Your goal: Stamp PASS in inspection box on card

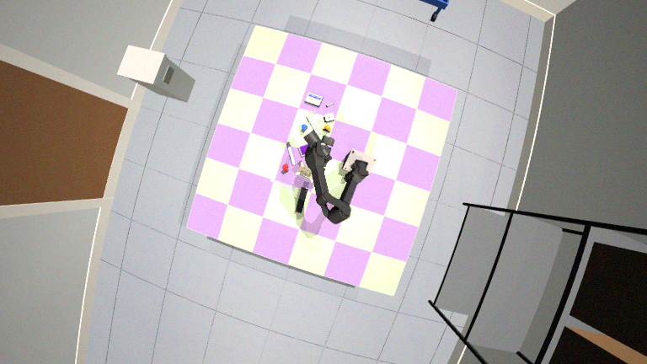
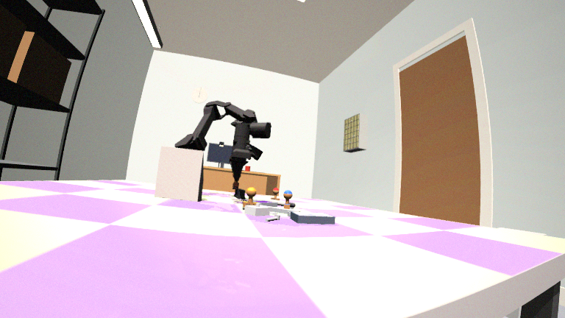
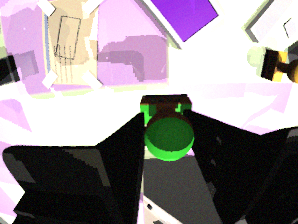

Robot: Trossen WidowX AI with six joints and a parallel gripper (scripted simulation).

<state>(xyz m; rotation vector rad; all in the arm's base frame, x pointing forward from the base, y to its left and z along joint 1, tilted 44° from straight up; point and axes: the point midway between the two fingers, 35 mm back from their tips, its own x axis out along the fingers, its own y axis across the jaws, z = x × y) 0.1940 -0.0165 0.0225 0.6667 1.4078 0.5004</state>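
The purple ink pad is 100 mm ahead of my gripper tip, 30 mm to the right of it and 70 mm below it. The rest, counted from my gripper tip: orange-knobbed stamp (20 mm ahead, 170 mm to the right, 60 mm below); white card (70 mm ahead, 90 mm to the left, 80 mm below); green-knobbed stamp (10 mm below).
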